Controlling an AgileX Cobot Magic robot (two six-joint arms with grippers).
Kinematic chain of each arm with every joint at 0, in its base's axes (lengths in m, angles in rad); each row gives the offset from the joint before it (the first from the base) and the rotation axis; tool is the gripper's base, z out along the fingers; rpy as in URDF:
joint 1: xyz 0 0 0.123 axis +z
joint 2: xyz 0 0 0 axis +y
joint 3: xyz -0.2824 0 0.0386 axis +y
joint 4: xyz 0.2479 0 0.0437 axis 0.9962 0 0.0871
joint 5: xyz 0 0 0 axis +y
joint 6: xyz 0.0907 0 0.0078 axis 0.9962 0 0.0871
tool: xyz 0 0 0 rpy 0 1.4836 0
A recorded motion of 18 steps. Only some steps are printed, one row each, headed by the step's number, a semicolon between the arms.
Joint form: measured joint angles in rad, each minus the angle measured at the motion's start. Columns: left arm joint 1, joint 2, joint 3, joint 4, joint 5, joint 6; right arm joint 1, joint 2, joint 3, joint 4, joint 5, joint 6.
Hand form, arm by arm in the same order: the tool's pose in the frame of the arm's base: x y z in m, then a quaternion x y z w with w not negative. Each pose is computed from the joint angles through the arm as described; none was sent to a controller.
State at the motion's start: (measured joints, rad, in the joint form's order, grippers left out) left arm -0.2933 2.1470 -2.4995 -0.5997 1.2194 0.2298; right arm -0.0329 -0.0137 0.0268 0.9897 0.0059 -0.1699
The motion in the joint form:
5: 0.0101 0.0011 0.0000 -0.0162 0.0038 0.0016; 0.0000 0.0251 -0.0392 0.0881 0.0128 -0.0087
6: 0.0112 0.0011 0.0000 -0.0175 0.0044 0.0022; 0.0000 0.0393 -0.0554 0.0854 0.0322 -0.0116
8: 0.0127 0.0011 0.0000 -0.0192 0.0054 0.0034; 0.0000 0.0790 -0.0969 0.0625 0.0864 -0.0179
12: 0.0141 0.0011 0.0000 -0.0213 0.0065 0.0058; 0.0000 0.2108 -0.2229 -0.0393 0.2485 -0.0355
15: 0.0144 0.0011 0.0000 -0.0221 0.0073 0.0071; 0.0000 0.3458 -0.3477 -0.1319 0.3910 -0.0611
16: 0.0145 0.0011 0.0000 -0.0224 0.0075 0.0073; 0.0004 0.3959 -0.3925 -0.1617 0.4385 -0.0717
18: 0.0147 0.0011 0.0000 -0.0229 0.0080 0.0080; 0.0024 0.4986 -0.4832 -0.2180 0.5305 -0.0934
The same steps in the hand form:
5: 0.4296 -0.1765 0.4148 0.23734 0.84779 -0.31214 0.35707; 0.0567 -0.0003 0.2159 0.29945 0.60885 0.31338 0.66440
6: 0.4297 -0.1762 0.4148 0.23722 0.84774 -0.31244 0.35698; 0.0573 0.0013 0.2198 0.29327 0.61482 0.31567 0.66056
8: 0.4298 -0.1756 0.4148 0.23727 0.84768 -0.31275 0.35684; 0.0593 0.0055 0.2290 0.27262 0.63457 0.31658 0.65021
12: 0.4299 -0.1751 0.4148 0.23787 0.84741 -0.31305 0.35681; 0.0680 0.0165 0.2538 0.20450 0.69957 0.30282 0.61407
15: 0.4299 -0.1751 0.4148 0.23844 0.84729 -0.31313 0.35665; 0.0802 0.0241 0.2758 0.14300 0.75538 0.28168 0.57411
16: 0.4299 -0.1750 0.4148 0.23852 0.84726 -0.31322 0.35659; 0.0857 0.0261 0.2831 0.12257 0.77338 0.27379 0.55848
18: 0.4299 -0.1750 0.4148 0.23882 0.84720 -0.31328 0.35648; 0.0981 0.0295 0.2966 0.08328 0.80664 0.25838 0.52500

